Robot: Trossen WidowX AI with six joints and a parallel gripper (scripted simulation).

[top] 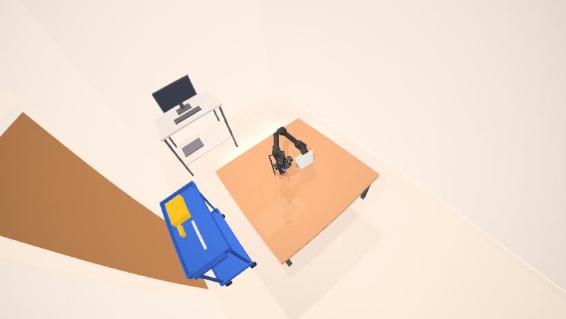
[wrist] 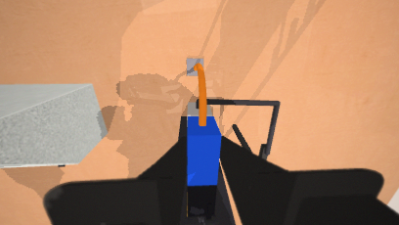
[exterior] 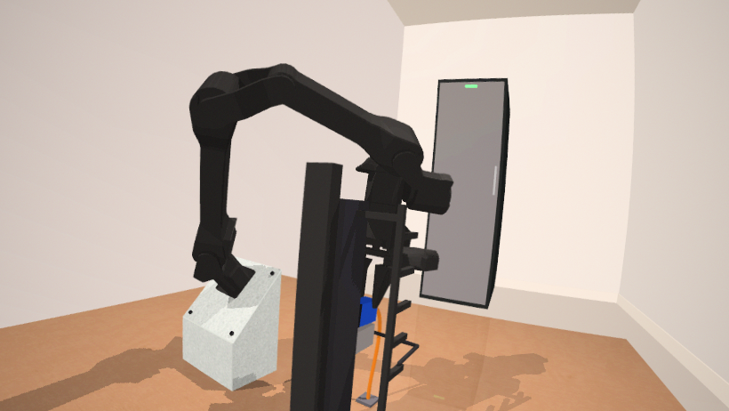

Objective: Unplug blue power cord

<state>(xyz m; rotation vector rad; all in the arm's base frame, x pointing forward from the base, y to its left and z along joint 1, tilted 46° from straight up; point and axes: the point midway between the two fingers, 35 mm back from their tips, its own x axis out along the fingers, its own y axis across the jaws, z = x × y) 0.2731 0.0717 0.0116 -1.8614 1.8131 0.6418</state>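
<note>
Right now my gripper tip is 3 cm to the left of the blue plug. Round my gripper tip: black post: 13 cm to the right, 1 cm above.
</note>
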